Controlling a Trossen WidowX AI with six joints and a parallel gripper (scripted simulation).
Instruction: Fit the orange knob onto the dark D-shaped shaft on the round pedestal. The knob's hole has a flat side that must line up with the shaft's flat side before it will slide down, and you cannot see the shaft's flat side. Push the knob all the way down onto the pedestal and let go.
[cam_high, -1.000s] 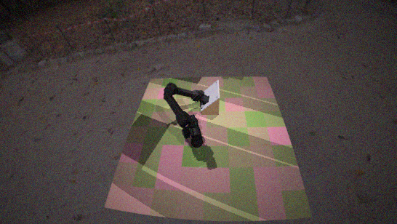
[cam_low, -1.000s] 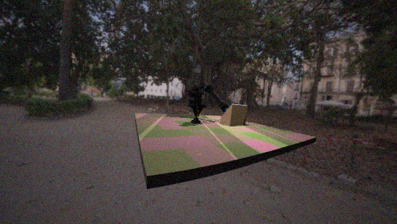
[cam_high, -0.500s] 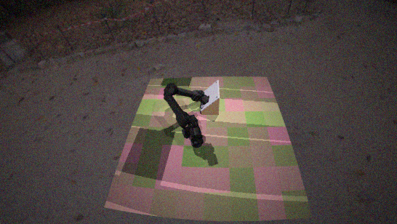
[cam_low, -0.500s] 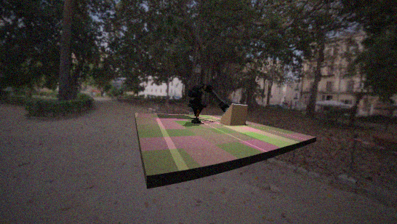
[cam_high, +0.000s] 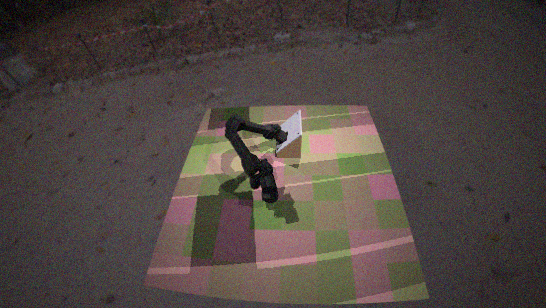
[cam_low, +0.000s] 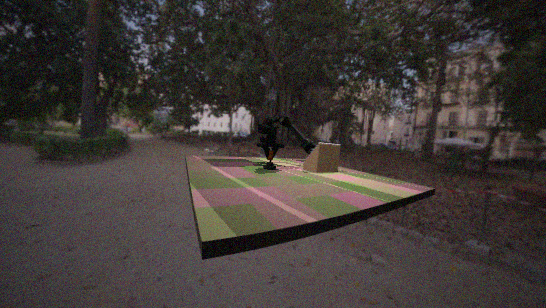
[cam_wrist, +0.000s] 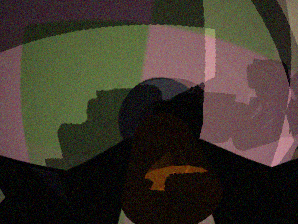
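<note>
The orange knob is 20 mm above my gripper tip. From my gripper tip the other things lie so: round dark pedestal: 40 mm below.
</note>
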